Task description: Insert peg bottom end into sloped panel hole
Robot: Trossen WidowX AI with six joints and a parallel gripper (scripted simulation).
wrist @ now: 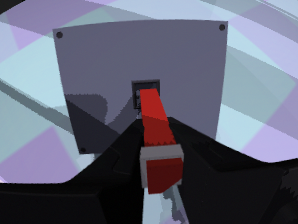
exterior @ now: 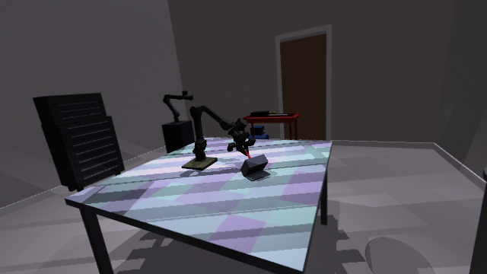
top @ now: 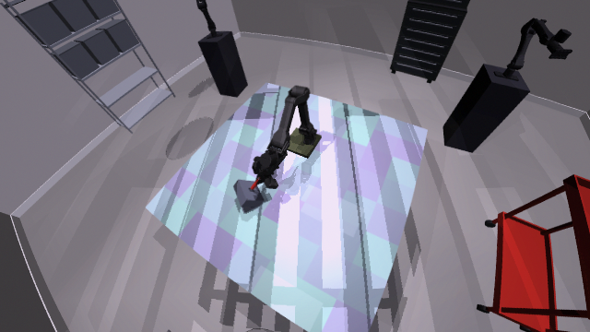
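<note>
Right now my gripper tip is 10 mm past the red peg, 10 mm to the right of it and 10 mm below it. Also, from my gripper tip: grey sloped panel (40 mm ahead, 40 mm to the right, 50 mm below).
</note>
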